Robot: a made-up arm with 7 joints.
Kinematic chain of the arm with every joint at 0, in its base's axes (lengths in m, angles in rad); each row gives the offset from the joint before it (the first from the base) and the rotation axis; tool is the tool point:
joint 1: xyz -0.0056 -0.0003 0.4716 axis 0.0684 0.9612 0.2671
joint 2: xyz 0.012 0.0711 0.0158 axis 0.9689 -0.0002 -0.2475
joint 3: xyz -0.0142 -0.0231 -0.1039 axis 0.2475 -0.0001 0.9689
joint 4: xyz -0.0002 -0.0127 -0.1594 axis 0.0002 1 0
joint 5: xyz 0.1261 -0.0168 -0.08 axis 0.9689 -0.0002 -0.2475
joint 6: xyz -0.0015 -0.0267 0.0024 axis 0.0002 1 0
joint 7: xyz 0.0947 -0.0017 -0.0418 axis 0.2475 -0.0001 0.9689
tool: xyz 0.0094 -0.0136 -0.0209
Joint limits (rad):
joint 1: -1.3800..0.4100
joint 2: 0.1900..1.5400
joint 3: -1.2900..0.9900
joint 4: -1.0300..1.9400
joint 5: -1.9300..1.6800
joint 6: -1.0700..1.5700
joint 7: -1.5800..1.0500
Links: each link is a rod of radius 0.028 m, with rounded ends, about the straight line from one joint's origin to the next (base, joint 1, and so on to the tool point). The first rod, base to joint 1, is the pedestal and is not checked.
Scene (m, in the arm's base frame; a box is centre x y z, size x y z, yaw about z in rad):
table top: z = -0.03
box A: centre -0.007 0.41 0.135 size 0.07 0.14 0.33 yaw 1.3
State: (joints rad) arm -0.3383 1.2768 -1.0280 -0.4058 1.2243 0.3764 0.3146
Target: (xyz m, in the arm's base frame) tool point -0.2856 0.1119 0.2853
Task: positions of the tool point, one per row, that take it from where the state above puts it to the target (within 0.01 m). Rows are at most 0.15 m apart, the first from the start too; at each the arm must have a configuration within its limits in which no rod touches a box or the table.
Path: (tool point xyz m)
1: 0.2915 0.2464 0.1709
2: 0.3031 0.2653 0.1586
3: 0.2768 0.2561 0.1303
4: 0.1435 0.2785 0.0774
5: -0.0035 0.2720 0.0701
6: -0.1386 0.2370 0.1104
7: -0.2376 0.1798 0.1885
8: -0.2856 0.1119 0.2853

